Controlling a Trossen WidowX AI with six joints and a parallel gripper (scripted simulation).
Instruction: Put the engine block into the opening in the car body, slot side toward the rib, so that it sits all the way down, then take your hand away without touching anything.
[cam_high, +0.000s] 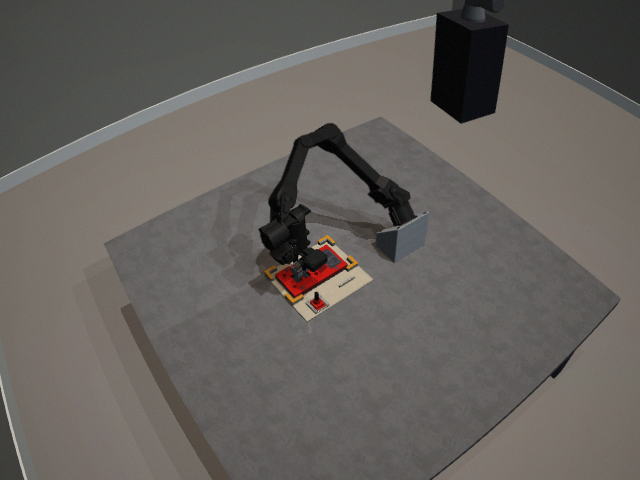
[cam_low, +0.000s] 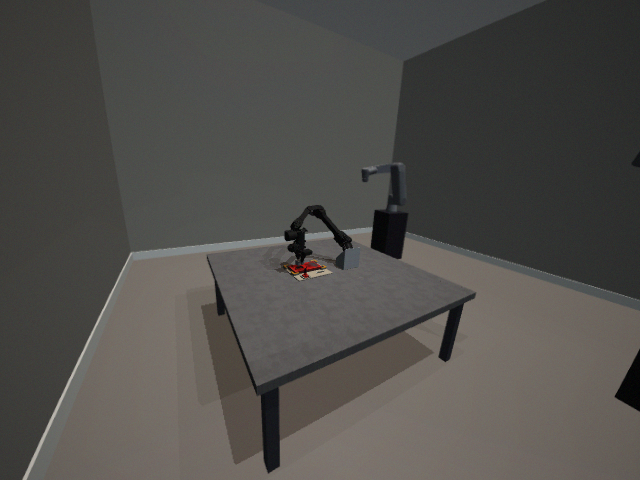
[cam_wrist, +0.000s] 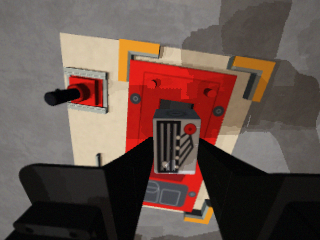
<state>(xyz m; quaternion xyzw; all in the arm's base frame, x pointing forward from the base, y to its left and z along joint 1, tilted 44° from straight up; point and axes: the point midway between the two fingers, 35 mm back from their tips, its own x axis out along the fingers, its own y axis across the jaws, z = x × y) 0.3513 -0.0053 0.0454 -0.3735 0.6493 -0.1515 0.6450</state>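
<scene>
Right now my gripper tip is 10 mm above the engine block.
</scene>
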